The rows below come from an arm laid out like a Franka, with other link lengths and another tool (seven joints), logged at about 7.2 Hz.
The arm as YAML. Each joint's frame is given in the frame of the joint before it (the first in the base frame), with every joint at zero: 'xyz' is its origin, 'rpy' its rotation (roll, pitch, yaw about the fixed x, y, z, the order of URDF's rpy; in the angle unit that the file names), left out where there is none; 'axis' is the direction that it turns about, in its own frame. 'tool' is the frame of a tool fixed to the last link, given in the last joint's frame.
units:
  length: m
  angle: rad
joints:
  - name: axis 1
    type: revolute
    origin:
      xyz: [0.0, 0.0, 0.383]
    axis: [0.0, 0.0, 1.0]
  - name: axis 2
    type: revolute
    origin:
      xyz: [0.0, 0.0, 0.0]
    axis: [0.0, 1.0, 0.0]
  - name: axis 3
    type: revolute
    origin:
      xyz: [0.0, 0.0, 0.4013]
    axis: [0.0, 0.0, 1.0]
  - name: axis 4
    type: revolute
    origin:
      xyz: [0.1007, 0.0, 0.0]
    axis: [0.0, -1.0, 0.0]
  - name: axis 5
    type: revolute
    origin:
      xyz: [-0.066, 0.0, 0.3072]
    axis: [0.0, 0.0, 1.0]
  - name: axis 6
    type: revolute
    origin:
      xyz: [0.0, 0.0, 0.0]
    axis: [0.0, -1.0, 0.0]
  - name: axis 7
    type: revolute
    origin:
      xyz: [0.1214, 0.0, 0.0]
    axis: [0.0, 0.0, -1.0]
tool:
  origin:
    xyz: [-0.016, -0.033, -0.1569]
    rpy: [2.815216, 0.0, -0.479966]
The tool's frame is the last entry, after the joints.
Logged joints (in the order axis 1, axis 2, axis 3, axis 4, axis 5, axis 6, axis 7), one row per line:
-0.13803 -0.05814 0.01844 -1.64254 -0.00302 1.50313 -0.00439
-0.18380 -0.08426 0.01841 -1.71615 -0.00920 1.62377 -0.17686
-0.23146 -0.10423 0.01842 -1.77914 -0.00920 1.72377 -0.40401
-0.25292 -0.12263 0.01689 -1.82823 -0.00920 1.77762 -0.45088
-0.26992 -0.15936 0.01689 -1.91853 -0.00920 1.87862 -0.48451
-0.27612 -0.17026 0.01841 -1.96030 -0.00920 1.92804 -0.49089
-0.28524 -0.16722 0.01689 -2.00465 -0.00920 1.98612 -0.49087
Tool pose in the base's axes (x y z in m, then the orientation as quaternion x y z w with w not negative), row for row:
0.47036 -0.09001 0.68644 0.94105 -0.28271 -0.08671 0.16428
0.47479 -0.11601 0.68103 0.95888 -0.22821 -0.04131 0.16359
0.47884 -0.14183 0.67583 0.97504 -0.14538 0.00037 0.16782
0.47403 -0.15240 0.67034 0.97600 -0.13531 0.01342 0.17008
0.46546 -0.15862 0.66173 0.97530 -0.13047 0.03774 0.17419
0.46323 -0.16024 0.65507 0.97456 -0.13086 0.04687 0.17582
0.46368 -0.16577 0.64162 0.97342 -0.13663 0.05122 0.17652
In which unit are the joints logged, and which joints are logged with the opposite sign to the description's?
The joints are logged in radians. Opposite sign: none.
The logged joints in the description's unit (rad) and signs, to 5 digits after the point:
-0.13803 -0.05814 0.01844 -1.64254 -0.00302 1.50313 -0.00439
-0.18380 -0.08426 0.01841 -1.71615 -0.00920 1.62377 -0.17686
-0.23146 -0.10423 0.01842 -1.77914 -0.00920 1.72377 -0.40401
-0.25292 -0.12263 0.01689 -1.82823 -0.00920 1.77762 -0.45088
-0.26992 -0.15936 0.01689 -1.91853 -0.00920 1.87862 -0.48451
-0.27612 -0.17026 0.01841 -1.96030 -0.00920 1.92804 -0.49089
-0.28524 -0.16722 0.01689 -2.00465 -0.00920 1.98612 -0.49087

